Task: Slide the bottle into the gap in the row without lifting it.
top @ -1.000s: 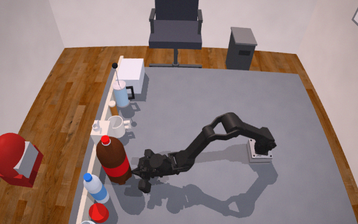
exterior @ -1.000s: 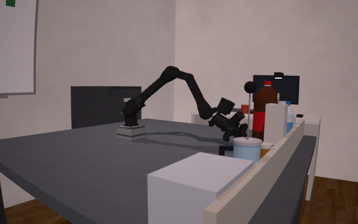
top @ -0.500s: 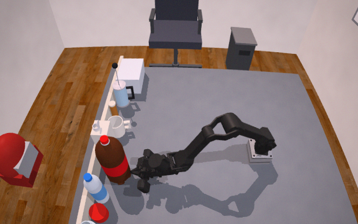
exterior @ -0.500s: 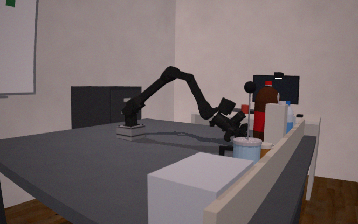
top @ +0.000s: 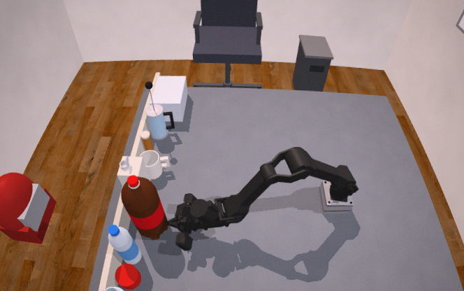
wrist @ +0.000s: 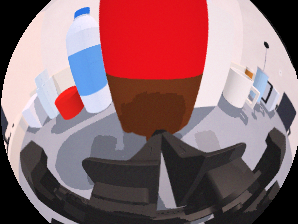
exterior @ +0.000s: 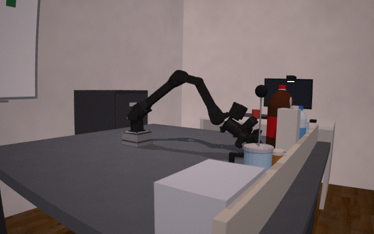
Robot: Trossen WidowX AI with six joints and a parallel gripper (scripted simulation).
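Right now the brown cola bottle is 10 cm above my hand, 8 cm ahead of it and 1 cm to the left of it. From my hand the other things lie so: red cup (21 cm to the left, 11 cm ahead, 3 cm below); then low beige rail (20 cm ahead, 9 cm to the right); then water bottle (13 cm to the left, 12 cm ahead, 5 cm above).
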